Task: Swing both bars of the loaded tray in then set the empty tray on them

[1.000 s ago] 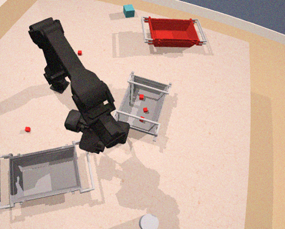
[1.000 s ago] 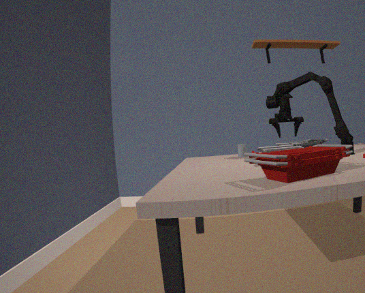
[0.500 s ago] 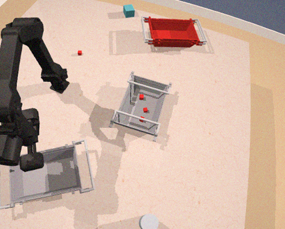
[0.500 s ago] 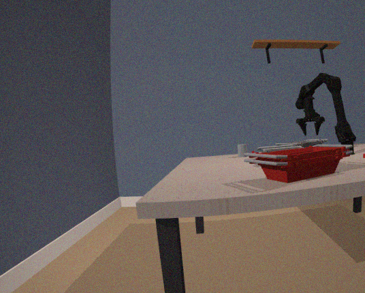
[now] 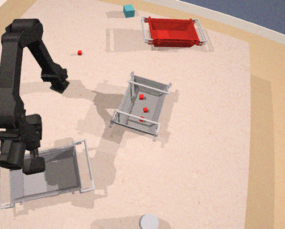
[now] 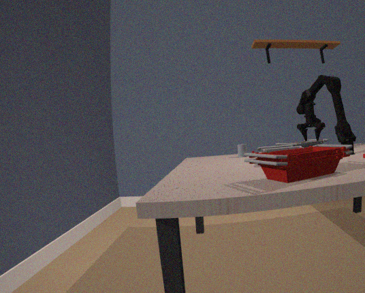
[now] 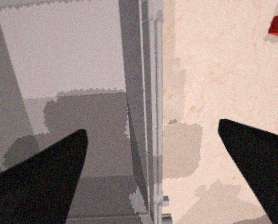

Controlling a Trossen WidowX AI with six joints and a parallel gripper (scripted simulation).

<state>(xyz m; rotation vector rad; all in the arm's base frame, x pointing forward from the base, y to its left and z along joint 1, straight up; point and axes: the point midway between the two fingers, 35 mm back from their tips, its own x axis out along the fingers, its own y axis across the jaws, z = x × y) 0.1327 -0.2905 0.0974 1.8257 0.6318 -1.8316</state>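
My gripper tip is 60 mm to the left of the grey tray, 50 mm short of it and 20 mm above it. The rest, counted from my gripper tip: teal cube 890 mm to the left, 80 mm behind, 40 mm below.
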